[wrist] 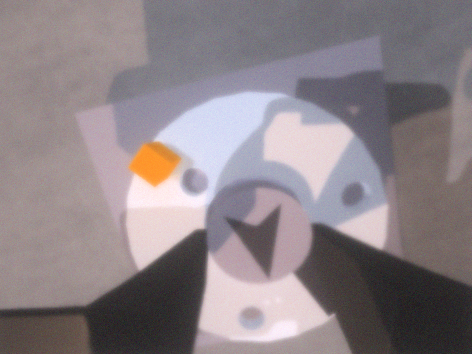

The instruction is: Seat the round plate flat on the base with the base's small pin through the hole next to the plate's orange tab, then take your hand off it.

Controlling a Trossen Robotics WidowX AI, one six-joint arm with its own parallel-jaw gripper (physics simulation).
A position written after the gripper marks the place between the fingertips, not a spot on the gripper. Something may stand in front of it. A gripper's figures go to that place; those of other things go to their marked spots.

Labels:
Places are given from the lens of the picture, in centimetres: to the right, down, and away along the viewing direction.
gripper (pixel 258 236): 1, 2, 11
white round plate (pixel 295 142): 2, -1, 11
square mauve base (pixel 347 81): 4, -4, 11
round raised hub (pixel 258 233): 1, 2, 10

